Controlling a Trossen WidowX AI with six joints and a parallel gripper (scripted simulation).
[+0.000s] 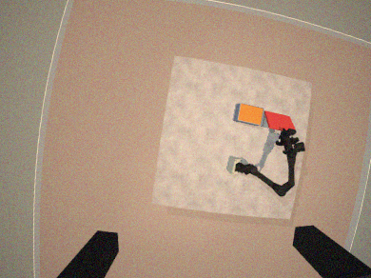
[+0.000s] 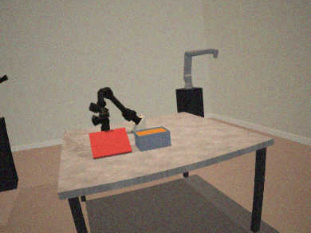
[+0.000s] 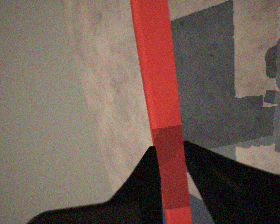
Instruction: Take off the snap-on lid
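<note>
Right now my gripper tip is 7 cm short of the lid, 5 cm above it and 1 cm to the left of it. From my gripper tip the other things lie so: storage box (27 cm to the left, 12 cm ahead, 7 cm below).
</note>
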